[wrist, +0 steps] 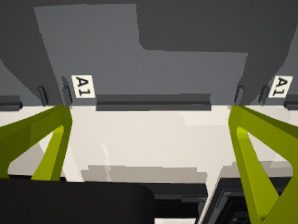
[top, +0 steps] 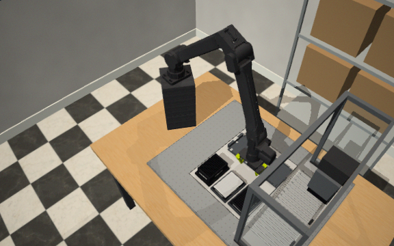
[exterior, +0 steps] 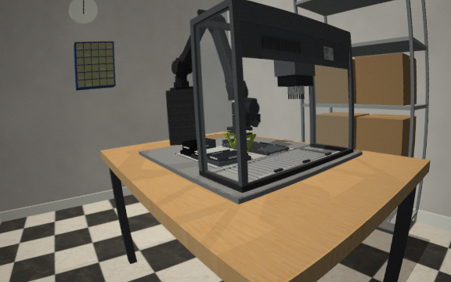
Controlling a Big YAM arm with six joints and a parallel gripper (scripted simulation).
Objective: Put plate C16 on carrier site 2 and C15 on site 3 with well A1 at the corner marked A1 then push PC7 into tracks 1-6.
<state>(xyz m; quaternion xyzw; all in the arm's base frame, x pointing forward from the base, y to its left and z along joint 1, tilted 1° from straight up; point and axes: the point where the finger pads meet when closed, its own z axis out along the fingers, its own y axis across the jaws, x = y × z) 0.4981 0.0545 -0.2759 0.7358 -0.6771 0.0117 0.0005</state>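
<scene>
Right now my hand is 110 mm short of the black 96-well plate C15, 130 mm to the left of it and 10 mm below it. The rest, counted from my hand: plate nest S2: 10 mm ahead, 140 mm to the right, 10 mm below; plate nest S3: 110 mm ahead, 130 mm to the right, 10 mm below; dark grey carrier PC7: 10 mm behind, 80 mm to the left.
</scene>
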